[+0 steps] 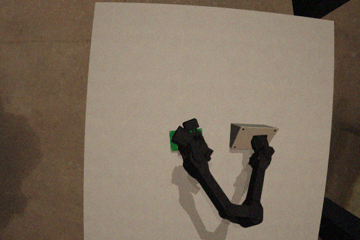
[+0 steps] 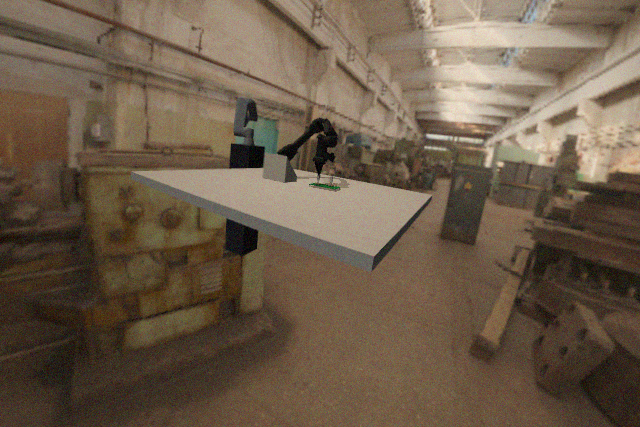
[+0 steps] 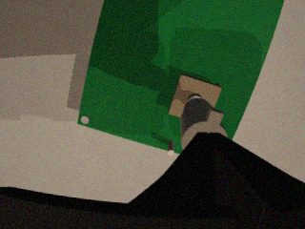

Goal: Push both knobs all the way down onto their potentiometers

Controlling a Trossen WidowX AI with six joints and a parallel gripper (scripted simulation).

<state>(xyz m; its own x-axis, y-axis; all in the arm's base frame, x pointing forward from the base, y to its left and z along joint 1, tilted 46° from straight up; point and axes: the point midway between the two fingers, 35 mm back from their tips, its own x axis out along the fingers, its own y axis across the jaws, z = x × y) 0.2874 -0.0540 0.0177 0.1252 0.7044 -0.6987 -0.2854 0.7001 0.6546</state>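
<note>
Now: gripper tip 10 mm above the knob.
</note>
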